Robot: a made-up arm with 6 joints. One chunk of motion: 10 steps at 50 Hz.
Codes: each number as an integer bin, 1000 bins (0 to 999) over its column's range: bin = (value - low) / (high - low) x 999, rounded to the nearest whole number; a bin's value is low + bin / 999 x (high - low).
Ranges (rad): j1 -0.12..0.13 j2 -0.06..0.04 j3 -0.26..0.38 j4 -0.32..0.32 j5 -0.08..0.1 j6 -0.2..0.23
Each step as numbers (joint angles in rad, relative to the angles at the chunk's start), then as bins.
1 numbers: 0.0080 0.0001 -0.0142 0.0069 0.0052 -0.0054
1 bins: 511 600 384 510 473 452
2 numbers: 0.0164 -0.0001 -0.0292 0.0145 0.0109 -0.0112
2 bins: 545 598 360 522 504 439
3 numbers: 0.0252 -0.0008 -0.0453 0.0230 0.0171 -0.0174
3 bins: 580 591 335 535 539 424
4 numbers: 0.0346 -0.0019 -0.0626 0.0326 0.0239 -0.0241
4 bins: 618 580 308 550 577 409
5 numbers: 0.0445 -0.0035 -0.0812 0.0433 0.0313 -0.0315
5 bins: 657 564 279 567 618 391
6 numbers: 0.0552 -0.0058 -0.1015 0.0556 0.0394 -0.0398
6 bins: 700 541 247 586 663 372
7 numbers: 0.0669 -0.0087 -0.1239 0.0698 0.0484 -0.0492
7 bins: 747 512 212 608 713 350
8 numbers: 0.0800 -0.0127 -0.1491 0.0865 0.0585 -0.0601
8 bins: 799 473 173 635 769 325
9 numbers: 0.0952 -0.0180 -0.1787 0.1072 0.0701 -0.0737
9 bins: 860 420 127 667 833 293
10 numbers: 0.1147 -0.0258 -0.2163 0.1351 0.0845 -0.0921
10 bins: 938 342 68 710 913 251
